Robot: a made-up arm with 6 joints.
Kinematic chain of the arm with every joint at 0, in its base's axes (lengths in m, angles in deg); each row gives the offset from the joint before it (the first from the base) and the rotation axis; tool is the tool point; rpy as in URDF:
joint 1: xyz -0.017 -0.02 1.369 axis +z
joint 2: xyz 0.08 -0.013 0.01 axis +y
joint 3: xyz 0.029 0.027 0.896 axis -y
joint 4: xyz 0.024 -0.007 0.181 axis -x
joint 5: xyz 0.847 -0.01 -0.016 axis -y
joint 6: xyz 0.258 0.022 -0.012 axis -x
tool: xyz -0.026 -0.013 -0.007 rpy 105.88 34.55 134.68
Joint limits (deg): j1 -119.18..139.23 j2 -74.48..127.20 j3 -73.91..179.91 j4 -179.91..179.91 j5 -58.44..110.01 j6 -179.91..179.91
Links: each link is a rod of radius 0.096 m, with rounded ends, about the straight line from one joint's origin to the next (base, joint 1, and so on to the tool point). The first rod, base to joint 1, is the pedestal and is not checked.
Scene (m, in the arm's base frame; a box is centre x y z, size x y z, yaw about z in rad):
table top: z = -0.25
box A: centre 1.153 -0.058 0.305 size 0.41 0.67 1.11 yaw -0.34
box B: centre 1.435 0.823 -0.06 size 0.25 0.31 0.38 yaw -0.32
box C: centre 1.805 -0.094 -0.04 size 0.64 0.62 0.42 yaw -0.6
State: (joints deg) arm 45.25 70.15 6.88 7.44 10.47 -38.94
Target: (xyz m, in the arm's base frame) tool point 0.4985 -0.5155 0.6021
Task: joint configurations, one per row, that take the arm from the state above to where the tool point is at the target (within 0.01 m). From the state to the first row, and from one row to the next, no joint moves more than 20 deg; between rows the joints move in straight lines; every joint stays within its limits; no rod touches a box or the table.
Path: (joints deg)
1: 25.38 69.29 10.16 4.91 13.31 -36.09
2: 5.50 68.42 13.43 2.38 16.14 -33.24
3: -14.37 67.56 16.71 -0.14 18.98 -30.39
4: -34.24 66.69 19.98 -2.67 21.82 -27.54
5: -54.12 65.83 23.26 -5.20 24.65 -24.68
6: -73.99 64.96 26.53 -7.73 27.49 -21.83
7: -93.86 64.10 29.81 -10.26 30.33 -18.98
8: -81.20 65.14 12.82 -3.68 20.56 -23.73
9: -68.53 66.18 -4.16 2.89 10.79 -28.48
10: -55.87 67.23 -21.15 9.46 1.02 -33.23
11: -43.20 68.27 -38.13 16.04 -8.75 -37.98

